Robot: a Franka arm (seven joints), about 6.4 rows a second.
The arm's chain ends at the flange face. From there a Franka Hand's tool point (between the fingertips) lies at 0.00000 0.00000 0.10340 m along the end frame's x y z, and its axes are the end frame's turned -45 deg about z.
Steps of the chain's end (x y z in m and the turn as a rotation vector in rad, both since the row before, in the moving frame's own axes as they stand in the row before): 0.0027 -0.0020 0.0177 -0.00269 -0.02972 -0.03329; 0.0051 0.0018 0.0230 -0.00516 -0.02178 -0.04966; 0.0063 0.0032 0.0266 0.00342 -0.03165 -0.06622; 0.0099 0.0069 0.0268 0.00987 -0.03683 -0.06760; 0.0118 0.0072 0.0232 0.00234 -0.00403 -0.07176; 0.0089 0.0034 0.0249 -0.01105 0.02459 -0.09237; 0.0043 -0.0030 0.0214 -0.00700 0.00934 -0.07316; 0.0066 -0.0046 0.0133 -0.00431 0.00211 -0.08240; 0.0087 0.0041 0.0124 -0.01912 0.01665 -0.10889; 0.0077 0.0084 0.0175 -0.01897 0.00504 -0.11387; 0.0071 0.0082 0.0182 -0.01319 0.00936 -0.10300; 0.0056 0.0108 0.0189 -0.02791 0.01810 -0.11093
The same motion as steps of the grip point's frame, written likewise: 0.0009 -0.0014 0.0177 0.01911 -0.02292 -0.03329; 0.0003 0.0037 0.0230 0.01175 -0.01905 -0.04966; 0.0000 0.0042 0.0265 0.02480 -0.01996 -0.06622; 0.0000 0.0085 0.0267 0.03302 -0.01906 -0.06760; 0.0031 0.0130 0.0232 0.00450 -0.00120 -0.07176; 0.0050 0.0113 0.0249 -0.02520 0.00957 -0.09237; 0.0054 0.0021 0.0214 -0.01155 0.00165 -0.07316; 0.0078 0.0019 0.0133 -0.00454 -0.00156 -0.08240; 0.0032 0.0117 0.0124 -0.02529 -0.00175 -0.10889; -0.0014 0.0132 0.0175 -0.01698 -0.00985 -0.11387; -0.0010 0.0125 0.0182 -0.01595 -0.00271 -0.10300; -0.0042 0.0150 0.0188 -0.03253 -0.00694 -0.11093
